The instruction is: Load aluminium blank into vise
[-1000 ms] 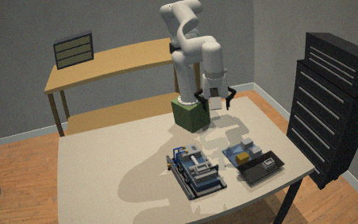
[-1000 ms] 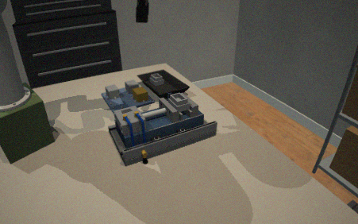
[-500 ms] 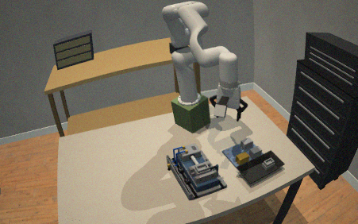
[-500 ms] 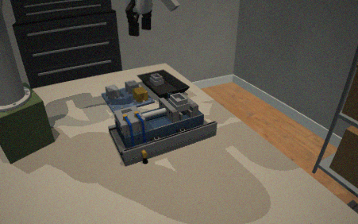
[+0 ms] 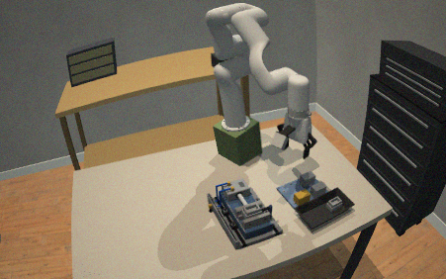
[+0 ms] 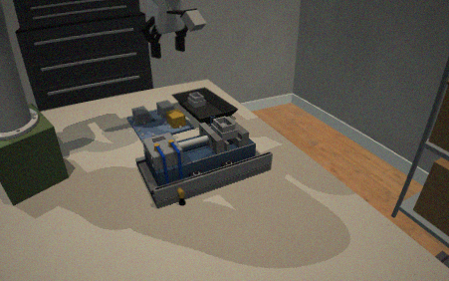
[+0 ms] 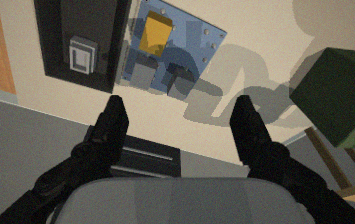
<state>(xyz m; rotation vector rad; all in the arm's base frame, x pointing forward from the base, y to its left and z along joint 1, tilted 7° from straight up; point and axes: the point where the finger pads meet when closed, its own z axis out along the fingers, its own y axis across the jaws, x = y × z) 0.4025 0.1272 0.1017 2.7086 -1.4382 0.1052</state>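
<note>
Right now my hand is 23 cm above the brass blank, 5 cm to the right of it and 1 cm short of it.
</note>
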